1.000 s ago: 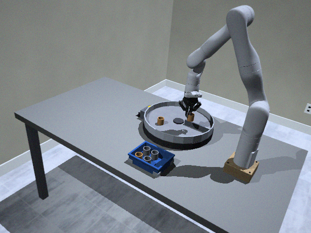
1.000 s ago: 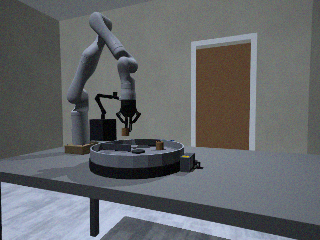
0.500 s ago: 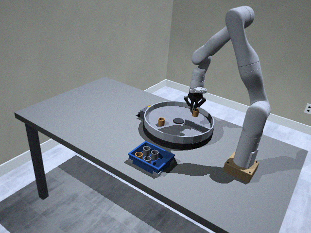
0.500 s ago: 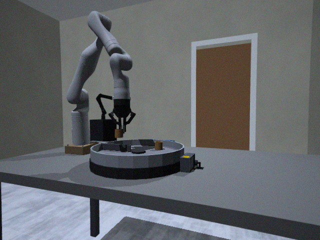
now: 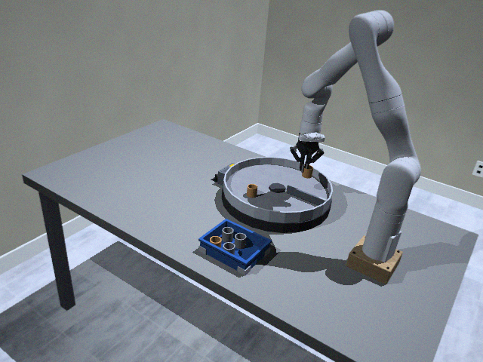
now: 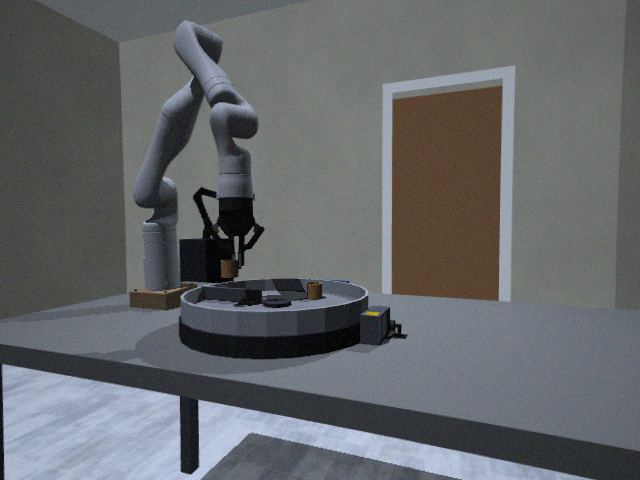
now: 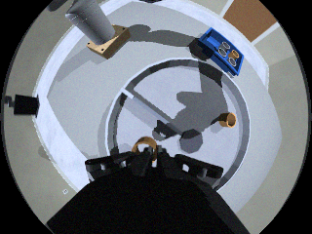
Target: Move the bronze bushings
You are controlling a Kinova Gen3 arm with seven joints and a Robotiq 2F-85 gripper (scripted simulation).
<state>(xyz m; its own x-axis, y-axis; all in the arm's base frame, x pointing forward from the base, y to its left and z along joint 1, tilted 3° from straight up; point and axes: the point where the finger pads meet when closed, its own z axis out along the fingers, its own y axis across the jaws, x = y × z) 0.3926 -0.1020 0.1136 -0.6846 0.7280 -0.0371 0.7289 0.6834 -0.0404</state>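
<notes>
My hand is 70 mm short of the turntable disc, 60 mm to the right of it and 110 mm above it.
</notes>
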